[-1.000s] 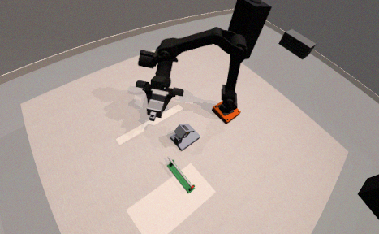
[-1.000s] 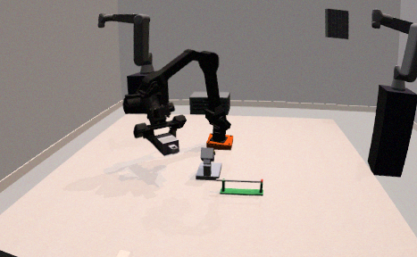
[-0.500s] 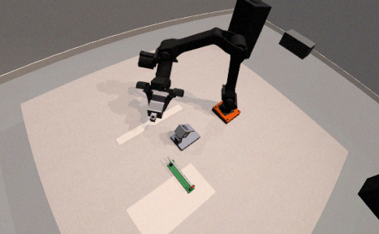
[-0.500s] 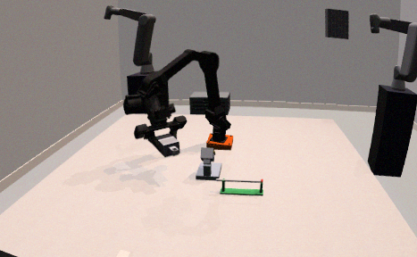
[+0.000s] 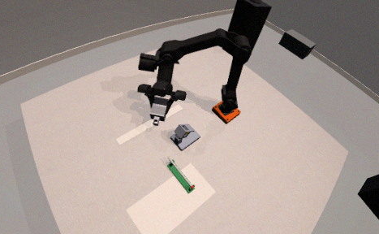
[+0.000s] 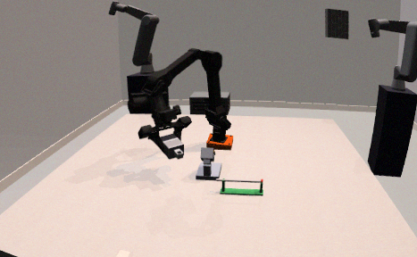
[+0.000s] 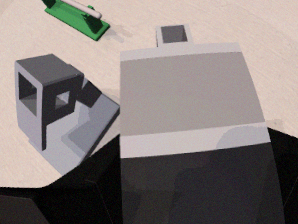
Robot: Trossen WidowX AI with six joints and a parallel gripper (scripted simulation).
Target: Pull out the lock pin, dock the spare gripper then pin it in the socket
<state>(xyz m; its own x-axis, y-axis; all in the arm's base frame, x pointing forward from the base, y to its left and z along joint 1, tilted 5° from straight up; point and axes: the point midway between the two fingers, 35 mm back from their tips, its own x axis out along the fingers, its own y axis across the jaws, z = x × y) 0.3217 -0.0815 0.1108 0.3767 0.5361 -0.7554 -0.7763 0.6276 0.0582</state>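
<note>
Now: the grey mount 60 mm behind my gripper tip, 110 mm to the left of it and 60 mm below it. Also, from my gripper tip: spare gripper (10 mm to the left, 10 mm above); green pin rest (20 mm ahead, 250 mm to the left, 90 mm below).
</note>
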